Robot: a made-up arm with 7 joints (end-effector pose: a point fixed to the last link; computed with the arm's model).
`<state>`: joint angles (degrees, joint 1 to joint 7).
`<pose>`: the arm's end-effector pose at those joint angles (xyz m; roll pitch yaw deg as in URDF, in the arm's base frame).
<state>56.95 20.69 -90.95 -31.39 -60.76 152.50 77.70</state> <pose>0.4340 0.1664 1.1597 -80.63 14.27 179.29</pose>
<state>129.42 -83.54 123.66 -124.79 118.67 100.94 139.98</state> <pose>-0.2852 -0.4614 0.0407 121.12 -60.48 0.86</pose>
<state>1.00 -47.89 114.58 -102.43 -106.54 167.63 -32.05</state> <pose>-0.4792 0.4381 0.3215 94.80 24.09 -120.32</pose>
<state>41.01 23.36 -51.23 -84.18 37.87 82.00 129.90</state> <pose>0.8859 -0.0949 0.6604 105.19 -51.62 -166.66</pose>
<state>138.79 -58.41 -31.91 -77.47 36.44 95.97 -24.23</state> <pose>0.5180 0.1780 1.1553 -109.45 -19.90 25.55</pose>
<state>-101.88 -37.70 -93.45 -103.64 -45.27 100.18 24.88</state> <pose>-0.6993 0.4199 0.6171 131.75 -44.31 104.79</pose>
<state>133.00 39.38 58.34 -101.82 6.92 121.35 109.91</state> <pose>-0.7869 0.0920 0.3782 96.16 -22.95 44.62</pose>
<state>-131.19 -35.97 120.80 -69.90 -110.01 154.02 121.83</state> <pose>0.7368 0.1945 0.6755 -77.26 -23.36 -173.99</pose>
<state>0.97 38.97 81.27 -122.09 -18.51 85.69 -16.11</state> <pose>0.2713 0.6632 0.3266 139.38 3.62 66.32</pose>
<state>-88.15 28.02 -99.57 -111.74 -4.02 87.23 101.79</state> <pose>-0.7161 -0.0500 0.6570 -175.79 -64.05 -22.63</pose>
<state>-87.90 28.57 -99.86 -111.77 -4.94 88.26 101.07</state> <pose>-0.7155 -0.0545 0.6606 -173.61 -63.19 -23.24</pose>
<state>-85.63 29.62 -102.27 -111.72 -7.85 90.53 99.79</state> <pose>-0.7079 -0.0682 0.6804 -168.36 -60.27 -24.70</pose>
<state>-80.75 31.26 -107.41 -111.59 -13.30 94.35 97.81</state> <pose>-0.6878 -0.0945 0.7213 -160.32 -54.78 -25.97</pose>
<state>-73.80 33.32 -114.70 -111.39 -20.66 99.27 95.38</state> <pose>-0.6512 -0.1302 0.7781 -151.30 -47.55 -25.91</pose>
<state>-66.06 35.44 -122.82 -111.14 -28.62 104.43 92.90</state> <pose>-0.6002 -0.1656 0.8386 -142.89 -40.13 -24.59</pose>
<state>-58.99 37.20 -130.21 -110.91 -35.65 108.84 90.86</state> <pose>-0.5458 -0.1907 0.8894 -136.29 -34.02 -22.85</pose>
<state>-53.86 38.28 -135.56 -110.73 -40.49 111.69 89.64</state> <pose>-0.5037 -0.2019 0.9228 -132.35 -30.06 -21.48</pose>
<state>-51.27 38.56 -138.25 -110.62 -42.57 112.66 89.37</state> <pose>-0.4837 -0.2026 0.9378 -131.24 -28.34 -20.84</pose>
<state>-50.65 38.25 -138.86 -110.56 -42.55 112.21 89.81</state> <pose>-0.4818 -0.1984 0.9400 -132.14 -28.21 -20.78</pose>
